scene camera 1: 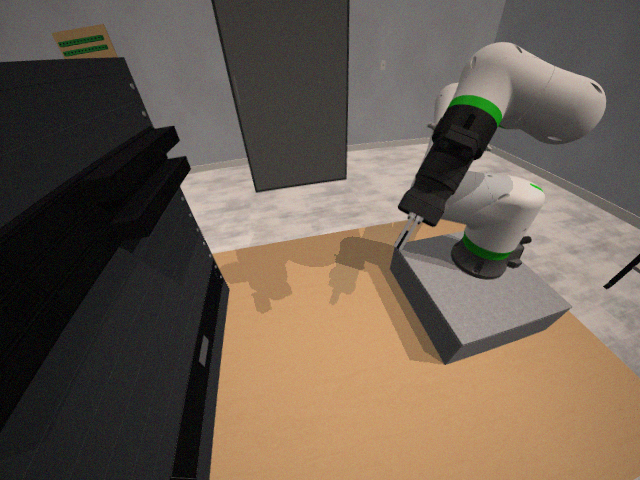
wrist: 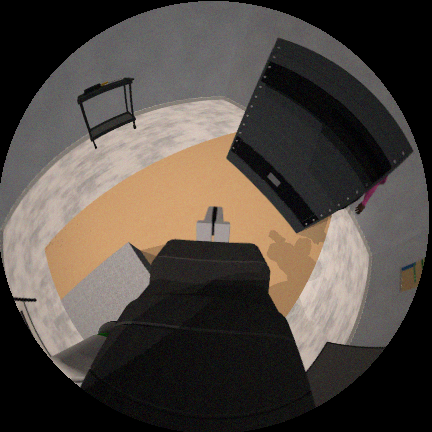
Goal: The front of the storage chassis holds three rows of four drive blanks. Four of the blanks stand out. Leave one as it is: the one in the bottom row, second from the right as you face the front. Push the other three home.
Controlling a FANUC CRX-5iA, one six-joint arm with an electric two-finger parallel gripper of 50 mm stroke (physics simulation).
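Seen in the pictures: gripper, fingertip midpoint: (scene camera 1: 397, 248) (wrist: 214, 215); arm's base, link origin: (scene camera 1: 477, 259).
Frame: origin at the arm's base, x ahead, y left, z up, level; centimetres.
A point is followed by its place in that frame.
Observation:
The dark storage chassis (scene camera 1: 134, 330) @[x 74.3, y 17.9, z 21.3 cm] (wrist: 292, 140) @[x 74.3, y 14.7, z 18.3 cm] stands at the left in the scene view and at the upper right in the wrist view. In the scene view an upper dark block (scene camera 1: 164, 138) @[x 69.4, y -5.0, z 39.0 cm] and a lower dark block (scene camera 1: 173, 175) @[x 69.4, y -2.6, z 33.5 cm] jut from its front. Farther along, the front is too dark to tell the blanks, rows or other protrusions apart. In the wrist view single blanks cannot be told apart either. My gripper (scene camera 1: 398, 248) @[x 33.3, y 9.2, z 20.1 cm] (wrist: 214, 215) @[x 33.3, y 9.2, z 20.1 cm] is shut and empty, well away from the chassis, pointing down beside the grey base block's near corner in the scene view.
The arm stands on a grey block (scene camera 1: 491, 304) @[x 6.5, y 14.1, z 0.0 cm] (wrist: 107, 295) @[x 6.1, y 12.8, z 0.0 cm] on the wooden table (scene camera 1: 320, 403) @[x 51.0, y 22.8, z -11.4 cm] (wrist: 165, 195) @[x 38.4, y 33.3, z -11.4 cm]. A tall dark cabinet (scene camera 1: 294, 93) stands behind the table. A black cart (wrist: 112, 120) stands beyond it in the wrist view.

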